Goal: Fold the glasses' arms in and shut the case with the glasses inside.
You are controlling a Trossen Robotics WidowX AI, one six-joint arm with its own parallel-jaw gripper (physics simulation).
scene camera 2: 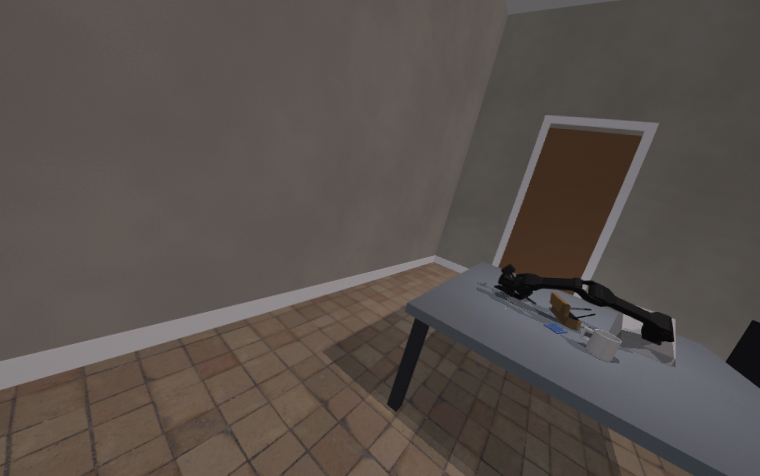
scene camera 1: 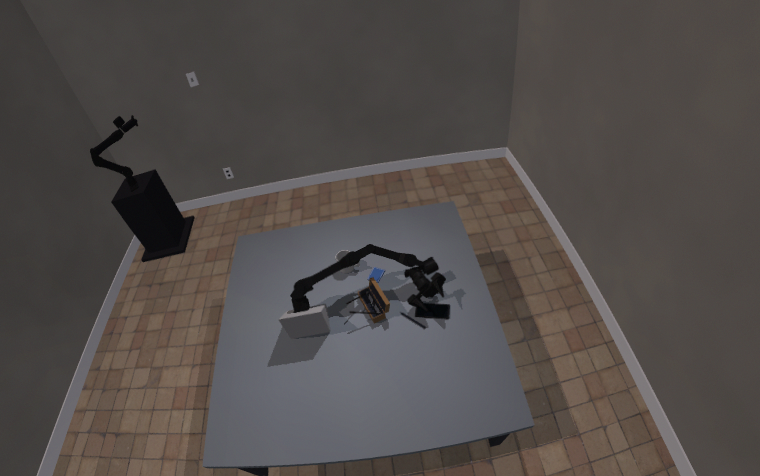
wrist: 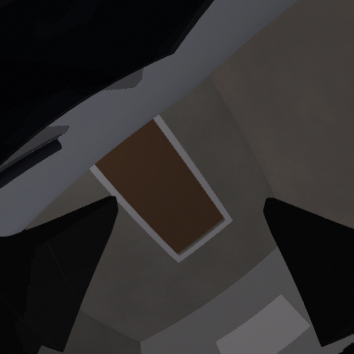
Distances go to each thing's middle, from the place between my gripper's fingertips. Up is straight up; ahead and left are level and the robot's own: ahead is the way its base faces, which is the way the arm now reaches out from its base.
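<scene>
The flat black object [wrist: 60, 60] is there in my sight, 9 cm below my hand and 2 cm to the left of it.
</scene>
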